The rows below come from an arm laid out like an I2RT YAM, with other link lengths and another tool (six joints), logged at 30 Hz.
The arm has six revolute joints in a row. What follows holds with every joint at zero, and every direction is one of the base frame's.
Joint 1 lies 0.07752 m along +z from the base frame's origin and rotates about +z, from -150 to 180 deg.
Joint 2 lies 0.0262 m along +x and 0.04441 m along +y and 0.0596 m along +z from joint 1 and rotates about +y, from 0 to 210 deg.
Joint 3 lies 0.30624 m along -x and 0.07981 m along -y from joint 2 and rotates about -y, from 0 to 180 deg.
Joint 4 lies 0.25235 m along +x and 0.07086 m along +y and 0.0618 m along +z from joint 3 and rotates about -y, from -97 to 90 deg.
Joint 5 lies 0.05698 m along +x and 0.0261 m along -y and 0.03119 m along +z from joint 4 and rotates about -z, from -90 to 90 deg.
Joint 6 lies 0.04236 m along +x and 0.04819 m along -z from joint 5 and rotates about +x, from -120 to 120 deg.
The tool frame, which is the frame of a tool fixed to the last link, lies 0.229 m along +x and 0.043 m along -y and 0.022 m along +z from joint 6; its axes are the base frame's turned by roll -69.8, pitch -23.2 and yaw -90 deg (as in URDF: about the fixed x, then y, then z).
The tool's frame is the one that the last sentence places.
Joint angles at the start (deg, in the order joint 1, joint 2, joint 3, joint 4, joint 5, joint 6):
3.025, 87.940, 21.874, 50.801, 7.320, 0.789
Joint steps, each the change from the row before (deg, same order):
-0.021, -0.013, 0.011, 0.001, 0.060, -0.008
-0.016, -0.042, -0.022, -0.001, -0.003, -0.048
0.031, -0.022, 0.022, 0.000, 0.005, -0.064
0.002, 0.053, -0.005, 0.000, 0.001, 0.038
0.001, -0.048, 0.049, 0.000, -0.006, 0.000
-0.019, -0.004, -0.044, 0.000, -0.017, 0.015
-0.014, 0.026, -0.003, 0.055, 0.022, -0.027
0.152, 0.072, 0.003, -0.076, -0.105, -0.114
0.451, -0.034, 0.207, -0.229, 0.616, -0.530
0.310, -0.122, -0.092, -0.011, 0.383, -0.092
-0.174, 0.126, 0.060, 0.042, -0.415, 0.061
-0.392, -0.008, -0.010, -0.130, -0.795, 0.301
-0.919, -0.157, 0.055, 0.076, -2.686, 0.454
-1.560, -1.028, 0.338, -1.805, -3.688, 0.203
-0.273, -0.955, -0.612, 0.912, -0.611, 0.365
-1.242, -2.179, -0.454, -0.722, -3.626, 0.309
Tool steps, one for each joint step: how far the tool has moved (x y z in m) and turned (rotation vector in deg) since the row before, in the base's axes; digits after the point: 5 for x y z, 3 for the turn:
-0.00003, -0.00045, 0.00023, -0.022, -0.025, -0.077
-0.00012, -0.00011, 0.00018, -0.044, -0.015, -0.001
0.00013, 0.00027, 0.00040, -0.061, -0.039, 0.043
-0.00001, 0.00000, -0.00049, 0.033, 0.055, -0.009
0.00023, 0.00005, 0.00078, 0.007, -0.097, 0.007
-0.00022, -0.00010, -0.00035, 0.017, 0.039, -0.006
0.00004, -0.00021, 0.00009, -0.030, -0.024, -0.028
0.00018, 0.00182, -0.00092, -0.090, 0.155, 0.283
0.00049, 0.00121, 0.00133, -0.671, 0.019, -0.005
-0.00069, 0.00086, 0.00037, -0.188, -0.018, -0.035
0.00071, 0.00046, -0.00049, 0.166, 0.027, 0.210
0.00025, 0.00024, -0.00122, 0.492, 0.123, 0.296
0.00218, 0.00459, 0.00094, 1.159, -0.275, 1.553
0.00074, 0.00393, 0.00011, 1.159, 0.463, 1.943
-0.00191, 0.00040, 0.00723, 0.526, -1.251, 0.223
-0.00279, 0.00656, 0.00887, 1.165, -0.994, 2.205

